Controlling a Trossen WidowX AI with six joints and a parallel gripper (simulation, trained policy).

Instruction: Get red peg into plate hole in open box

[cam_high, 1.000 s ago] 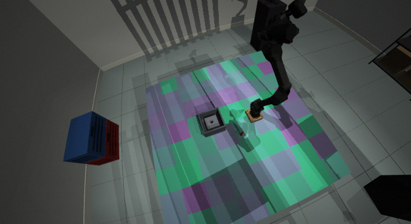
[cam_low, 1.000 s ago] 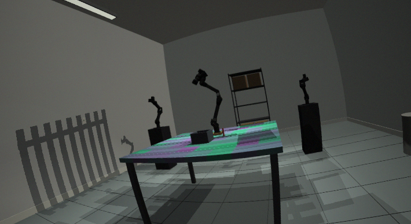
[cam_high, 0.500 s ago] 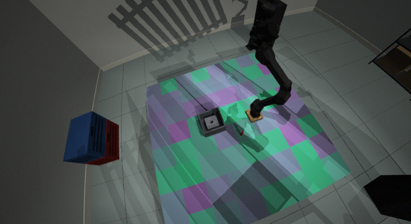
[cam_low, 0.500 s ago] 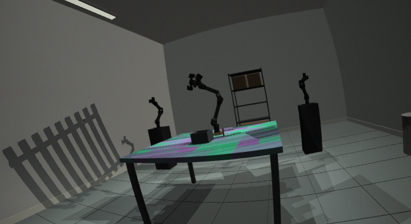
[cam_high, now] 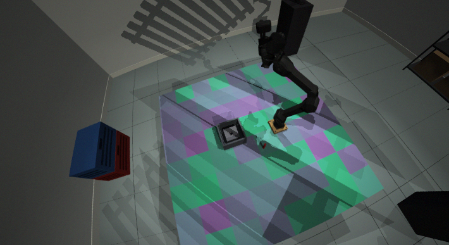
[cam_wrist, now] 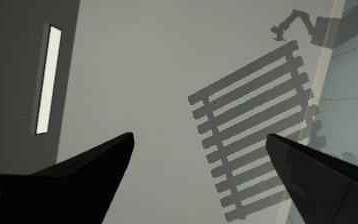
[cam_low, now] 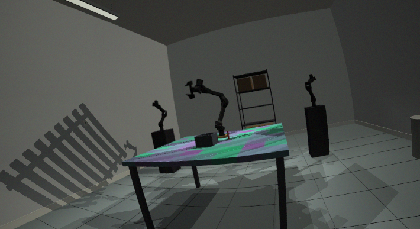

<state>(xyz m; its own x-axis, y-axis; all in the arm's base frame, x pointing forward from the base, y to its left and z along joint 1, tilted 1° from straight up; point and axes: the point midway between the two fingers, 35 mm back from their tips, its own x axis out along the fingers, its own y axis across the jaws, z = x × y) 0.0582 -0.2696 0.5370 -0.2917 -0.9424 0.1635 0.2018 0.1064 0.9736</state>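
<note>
Right now the red peg is 52 cm below my gripper tip, 42 cm to the left of it and 12 cm ahead of it. Round my gripper tip: dark box 54 cm below, 29 cm ahead, 27 cm to the left; then light grey plate 52 cm below, 29 cm ahead, 27 cm to the left.
</note>
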